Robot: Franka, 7 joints.
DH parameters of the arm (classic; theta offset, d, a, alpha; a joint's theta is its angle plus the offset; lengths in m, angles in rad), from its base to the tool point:
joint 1: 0 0.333 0 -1.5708
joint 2: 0 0 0 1.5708
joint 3: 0 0.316 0.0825 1.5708
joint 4: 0 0 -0.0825 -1.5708
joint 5: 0 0.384 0 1.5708
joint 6: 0 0 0.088 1.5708
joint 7: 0 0.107 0 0
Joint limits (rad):
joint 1: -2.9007..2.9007
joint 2: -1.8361..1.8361
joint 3: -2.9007..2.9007
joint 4: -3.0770..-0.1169
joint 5: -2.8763..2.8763
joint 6: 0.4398..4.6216
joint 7: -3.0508..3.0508
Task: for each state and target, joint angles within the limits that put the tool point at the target. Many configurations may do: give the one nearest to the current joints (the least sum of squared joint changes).
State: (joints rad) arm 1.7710 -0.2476 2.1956 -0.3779 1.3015 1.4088 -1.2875
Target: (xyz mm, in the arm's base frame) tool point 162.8 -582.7 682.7
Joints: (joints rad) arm 2.0537 -0.5608 2.3817 -0.7334 1.1364 0.8172 -1.2875
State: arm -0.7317 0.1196 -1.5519 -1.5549 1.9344 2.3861 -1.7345
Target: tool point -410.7 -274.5 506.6
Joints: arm -0.5874 0.5978 -2.0053 -2.2626 2.0031 2.7675 -1.7345
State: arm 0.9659 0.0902 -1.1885 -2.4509 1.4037 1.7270 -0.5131
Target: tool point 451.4 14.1 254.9
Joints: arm 0.9859 0.2253 -1.1251 -2.4483 1.4171 1.7704 -0.5131
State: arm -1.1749 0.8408 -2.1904 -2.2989 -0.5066 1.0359 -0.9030
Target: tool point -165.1 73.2 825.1
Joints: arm -1.2709 0.9557 -2.6782 -1.8401 -0.7213 1.1385 -0.9030
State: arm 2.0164 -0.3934 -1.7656 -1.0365 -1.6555 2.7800 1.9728
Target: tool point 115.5 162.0 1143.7
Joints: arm 2.1886 -0.0148 -1.5778 -0.3704 -1.5917 3.0557 1.9728
